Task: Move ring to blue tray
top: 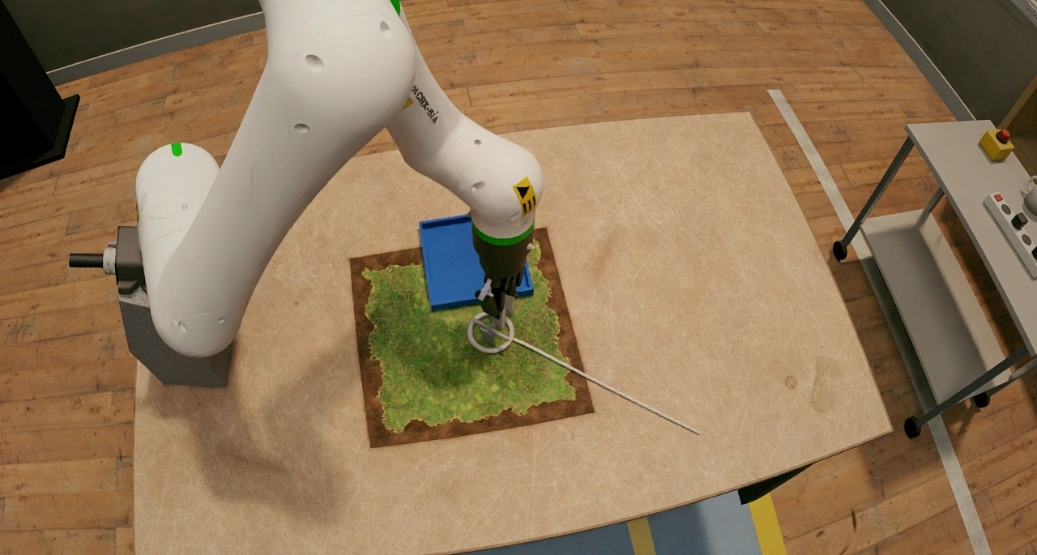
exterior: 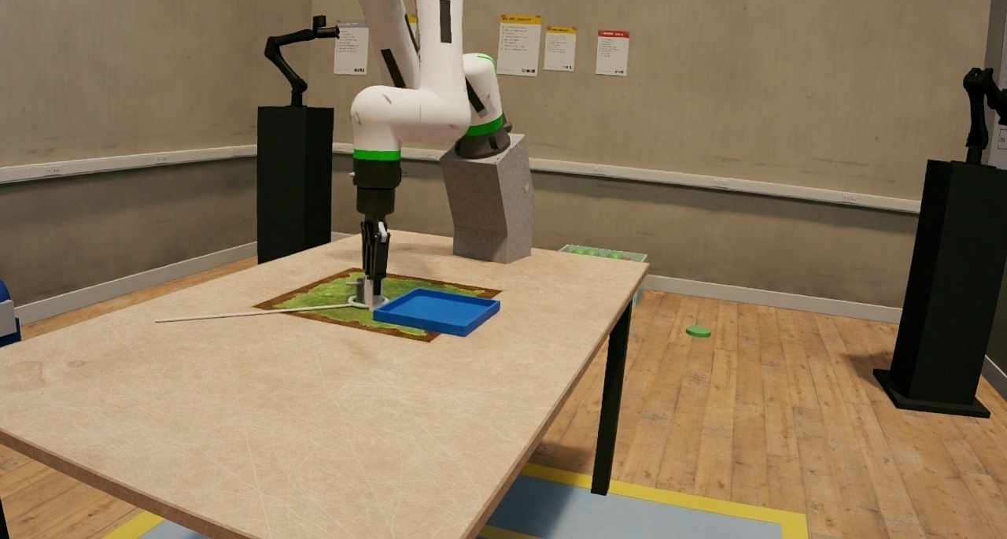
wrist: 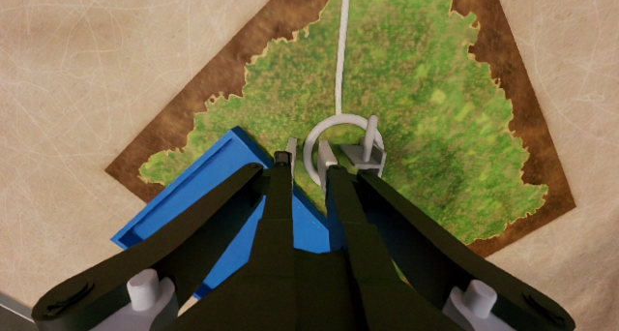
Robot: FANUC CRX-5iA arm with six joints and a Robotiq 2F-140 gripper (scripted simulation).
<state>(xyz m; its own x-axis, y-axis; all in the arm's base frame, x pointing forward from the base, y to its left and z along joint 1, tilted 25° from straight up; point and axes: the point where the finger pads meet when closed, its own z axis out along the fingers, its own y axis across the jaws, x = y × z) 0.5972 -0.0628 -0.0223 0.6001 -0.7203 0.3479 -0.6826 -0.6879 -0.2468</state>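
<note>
My hand is 30 mm past the white ring, 30 mm to the left of it and 30 mm above it. From my hand the other things lie so: grey T-topped stake: 30 mm behind, 40 mm to the right, 10 mm below; mat: 80 mm behind, 10 mm to the right, 50 mm below; blue tray: 20 mm behind, 130 mm to the left, 30 mm below.
</note>
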